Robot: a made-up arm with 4 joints. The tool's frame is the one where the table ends.
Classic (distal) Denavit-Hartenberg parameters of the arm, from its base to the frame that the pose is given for. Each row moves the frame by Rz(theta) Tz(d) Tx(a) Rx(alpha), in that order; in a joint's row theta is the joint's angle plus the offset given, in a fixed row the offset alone. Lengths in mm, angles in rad.
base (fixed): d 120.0  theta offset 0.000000  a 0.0  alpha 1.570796
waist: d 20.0  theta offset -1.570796  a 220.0  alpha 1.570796
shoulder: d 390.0  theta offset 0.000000  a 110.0  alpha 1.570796
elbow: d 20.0  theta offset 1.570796  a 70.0  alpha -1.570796
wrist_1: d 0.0  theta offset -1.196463  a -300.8  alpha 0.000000
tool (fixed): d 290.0  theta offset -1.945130  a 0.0  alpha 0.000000
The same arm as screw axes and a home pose.
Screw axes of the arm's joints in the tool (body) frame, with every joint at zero. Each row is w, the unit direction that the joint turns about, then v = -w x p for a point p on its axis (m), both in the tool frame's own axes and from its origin. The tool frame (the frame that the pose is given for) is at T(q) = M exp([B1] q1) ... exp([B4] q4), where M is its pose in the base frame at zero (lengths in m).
B1: w 0 -1 -0.000001 v 0.04 0 -0.35
B2: w -1 0 0.000001 v 0 0.18 0.26
B3: w 0 1 0.000001 v 0.29 0 -0.04
B4: w 0.000001 -0.000001 1 v 0.28 0.11 0
M: xyz -0.35 -0.28 0.08 (m) rpy 0 0 0 (deg, as in URDF)

